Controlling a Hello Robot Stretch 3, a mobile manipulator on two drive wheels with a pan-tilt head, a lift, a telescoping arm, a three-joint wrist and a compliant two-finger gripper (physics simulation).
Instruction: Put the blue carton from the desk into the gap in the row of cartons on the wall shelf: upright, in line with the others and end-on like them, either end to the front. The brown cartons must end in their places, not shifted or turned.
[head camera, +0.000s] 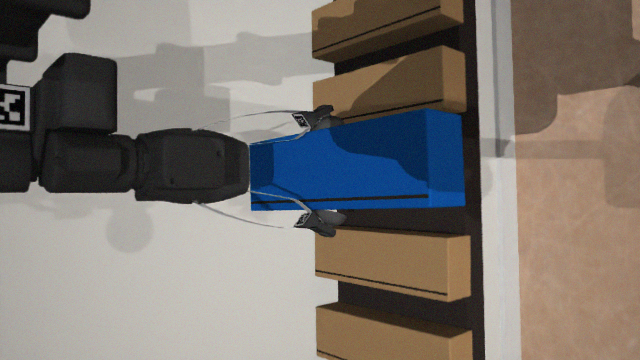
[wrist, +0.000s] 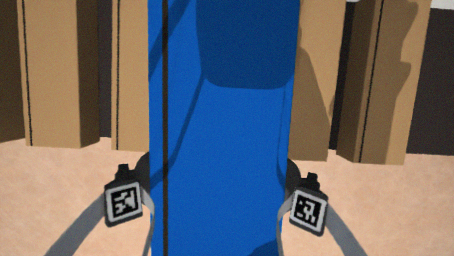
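Note:
The blue carton (head camera: 350, 170) (wrist: 230, 130) is held lengthwise, end-on like the brown cartons, over the gap in the row. It looks nearer the cameras than the row; whether its underside touches the shelf (head camera: 380, 300) (wrist: 435, 100) cannot be told. My gripper (head camera: 332, 170) (wrist: 218, 172) is shut on it, one pad at each long side. In the head view the carton covers part of the brown carton (head camera: 395, 82) above it, and a dark strip shows between it and the brown carton (head camera: 385, 257) below. In the wrist view it overlaps both neighbours.
More brown cartons (head camera: 390, 30) (head camera: 385, 332) (wrist: 55, 75) (wrist: 385, 90) stand farther along the row, end-on. A pale edge strip (head camera: 495, 250) runs along the shelf front, with tan floor (head camera: 575, 300) (wrist: 400, 210) beyond it. The pale wall (head camera: 150, 300) lies behind the shelf and carries shadows.

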